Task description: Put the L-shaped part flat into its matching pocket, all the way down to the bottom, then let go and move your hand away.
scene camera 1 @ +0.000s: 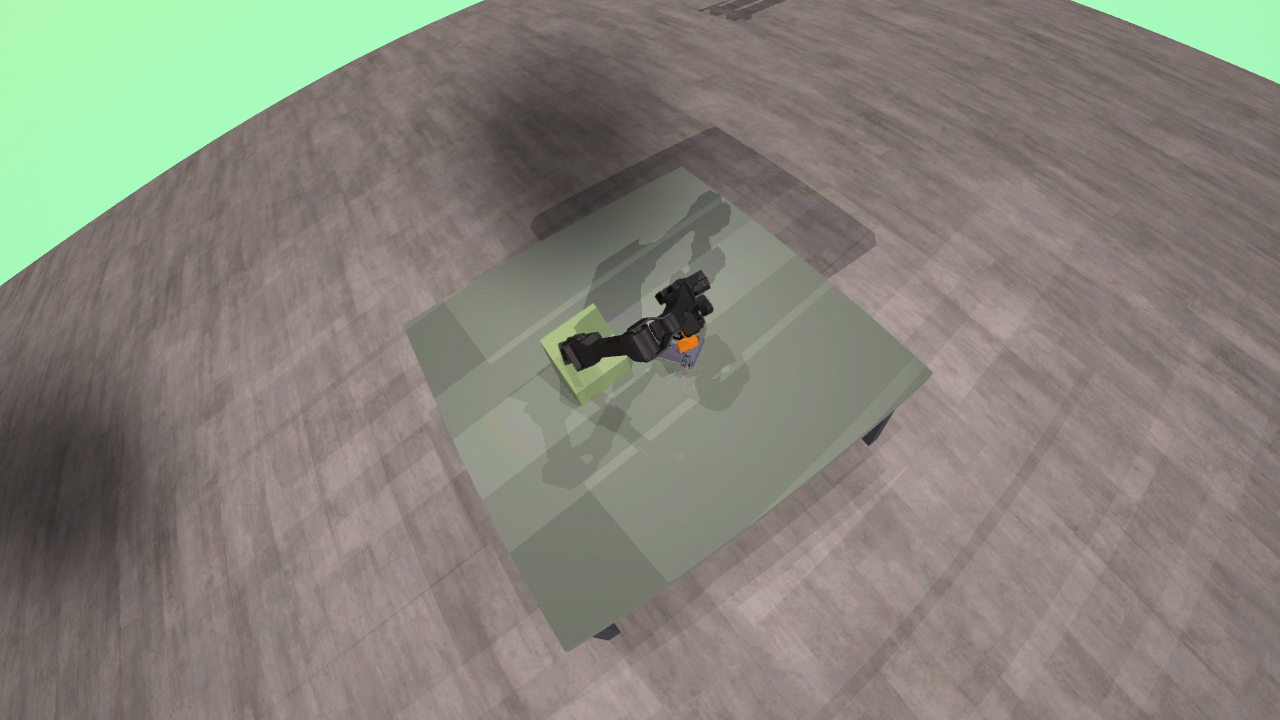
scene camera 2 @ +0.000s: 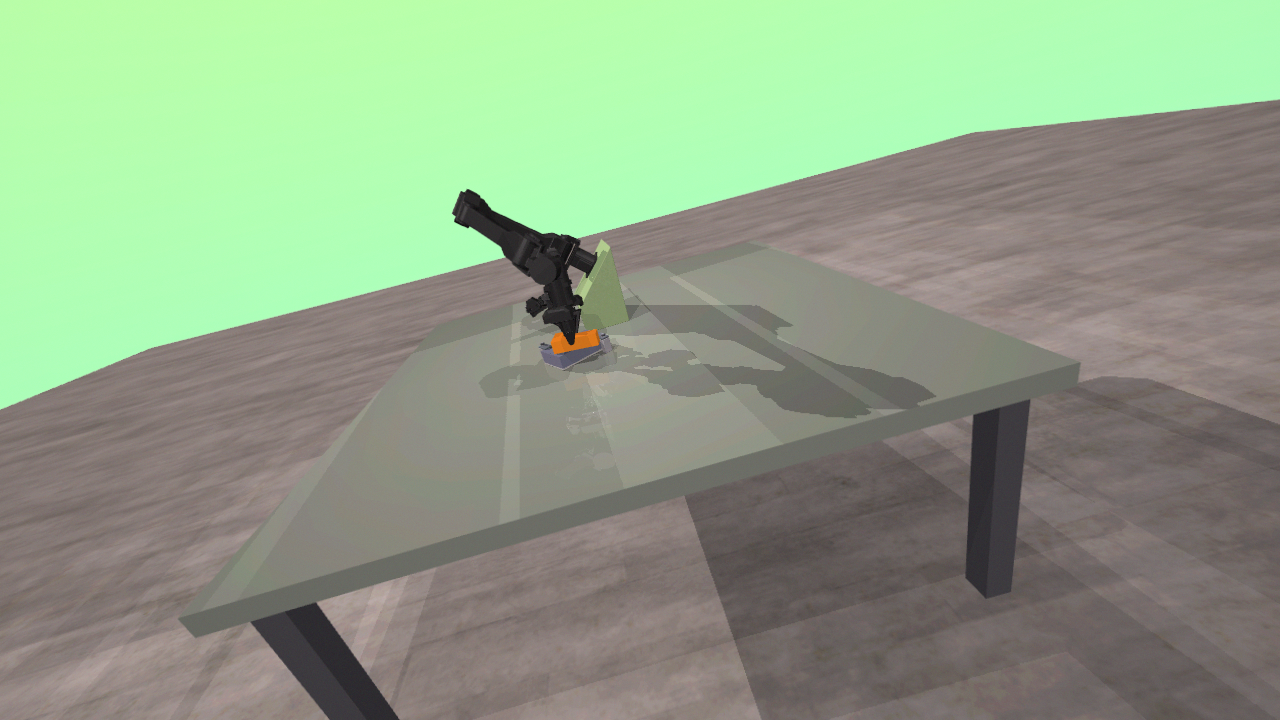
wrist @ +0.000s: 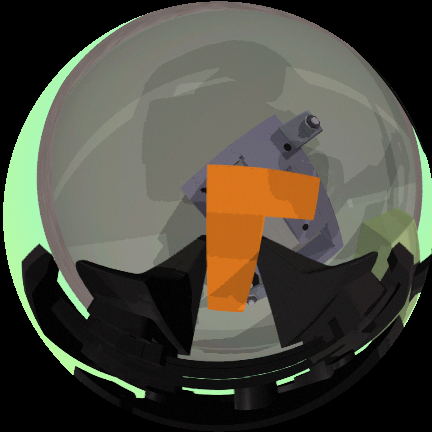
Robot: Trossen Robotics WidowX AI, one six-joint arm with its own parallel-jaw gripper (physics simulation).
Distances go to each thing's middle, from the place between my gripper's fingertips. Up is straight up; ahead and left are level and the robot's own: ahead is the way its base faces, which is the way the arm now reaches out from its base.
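Orange L-shaped part point(scene camera 2: 590, 338): position 2 cm behind my hand.
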